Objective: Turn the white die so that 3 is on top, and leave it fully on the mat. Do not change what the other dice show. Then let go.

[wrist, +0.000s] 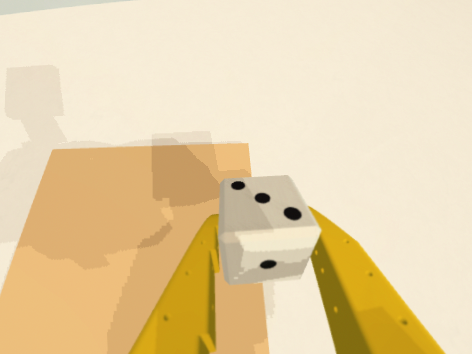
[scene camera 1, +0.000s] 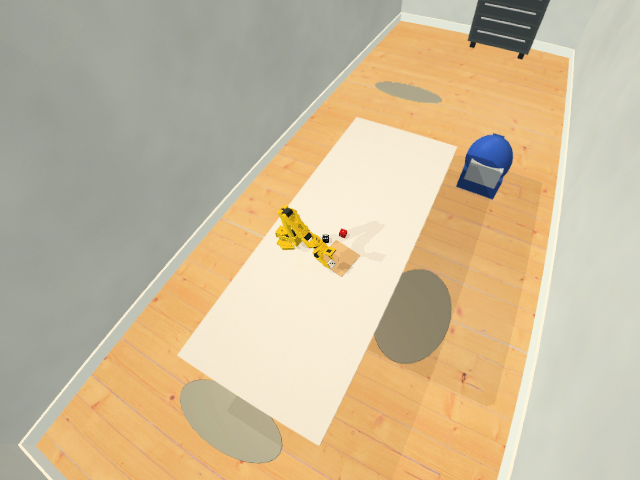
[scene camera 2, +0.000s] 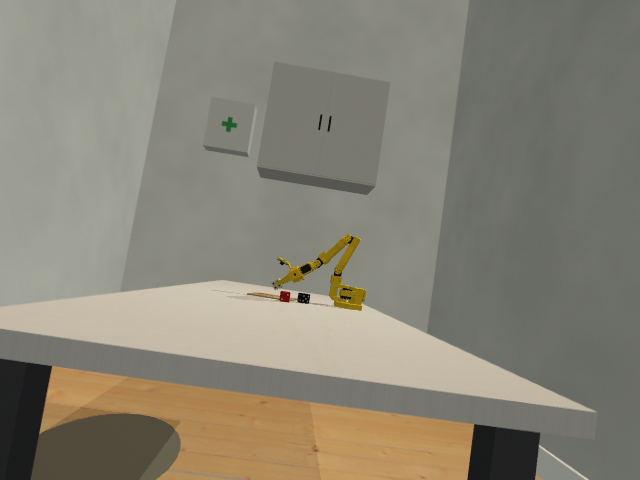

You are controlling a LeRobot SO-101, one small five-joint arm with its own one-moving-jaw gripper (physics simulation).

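Pixels of known places: end effector, tool point: point(wrist: 222, 224) point(scene camera 1: 333, 262) point(scene camera 2: 275, 284); arm's base, origin of the base link: point(scene camera 1: 292, 242) point(scene camera 2: 341, 306).
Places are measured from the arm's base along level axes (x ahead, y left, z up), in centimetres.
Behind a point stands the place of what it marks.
Note:
The white die point(scene camera 1: 331, 263) @[y -4.6, x 23.4, z 5.6 cm] point(scene camera 2: 277, 283) point(wrist: 265, 225) @[y -3.9, x 22.8, z 6.1 cm] is pressed between the two jaws of my gripper point(wrist: 265, 240) @[y -2.7, x 23.3, z 4.0 cm], which is shut on it. In the wrist view its larger visible face shows 3, and the face nearer the camera shows 1. In scene camera 2 it is held above the table, with a gap under it. The tan mat point(scene camera 1: 349, 255) @[y 5.5, x 27.3, z 0.4 cm] point(scene camera 2: 254, 294) @[y 8.2, x 29.2, z 0.4 cm] point(wrist: 75, 200) @[y 6.0, x 27.4, z 0.4 cm] lies below; in the wrist view the die overlaps the mat's right edge. The black die point(scene camera 1: 325, 238) @[y 7.4, x 14.0, z 3.0 cm] point(scene camera 2: 303, 298) @[y 10.0, x 13.7, z 1.5 cm] and the red die point(scene camera 1: 343, 233) @[y 13.7, x 20.2, z 3.0 cm] point(scene camera 2: 284, 296) @[y 16.1, x 19.6, z 1.6 cm] rest on the table beside the mat.
The white table point(scene camera 1: 289, 330) @[y -37.4, x 21.2, z 0.0 cm] point(scene camera 2: 258, 335) @[y 84.8, x 21.7, z 0.0 cm] carries the yellow arm's base point(scene camera 1: 285, 241) @[y -1.8, x -2.5, z 1.7 cm] point(scene camera 2: 348, 303) @[y 4.7, x -1.4, z 1.7 cm]. The black die stands close to the arm's forearm in scene camera 1, and the red die is farther out, near the mat's corner. Shadows of the arm fall on the mat and the table.

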